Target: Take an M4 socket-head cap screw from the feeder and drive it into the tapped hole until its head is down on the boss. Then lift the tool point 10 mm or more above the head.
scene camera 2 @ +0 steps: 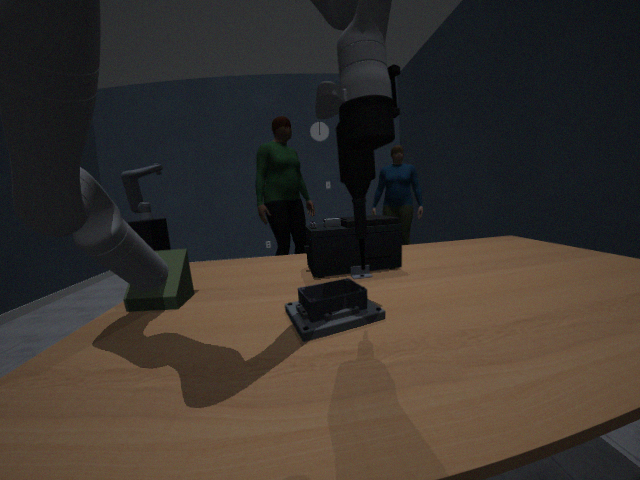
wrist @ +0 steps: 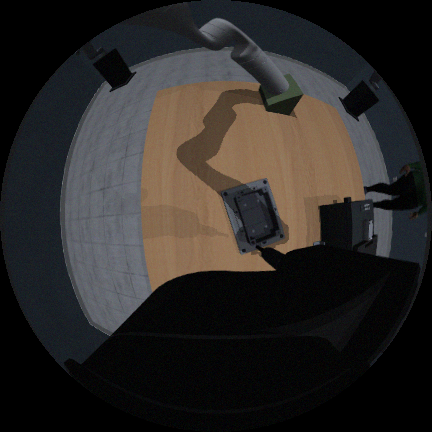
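Note:
My screwdriver (scene camera 2: 363, 267) (wrist: 258, 246) points straight down. In the scene view its thin tip stands in the air above the level of the black open box (scene camera 2: 338, 305) (wrist: 255, 214). The box sits on a grey base plate (scene camera 2: 341, 326) (wrist: 230, 210) on the table. In the wrist view the tip shows over the plate's lower edge, beside the box's lower end. Whether a screw is on the tip is too small and dark to tell. The tapped hole and any screw head cannot be made out. The black feeder (scene camera 2: 356, 250) (wrist: 340, 222) stands behind the plate in the scene view.
A small light bracket (scene camera 2: 360, 275) (wrist: 319, 243) stands at the feeder's foot. The arm's green base block (scene camera 2: 178, 281) (wrist: 282, 102) is at the table's left in the scene view. Two people (scene camera 2: 280, 175) (scene camera 2: 398, 186) stand beyond the wooden table (scene camera 2: 491, 335) (wrist: 190, 110).

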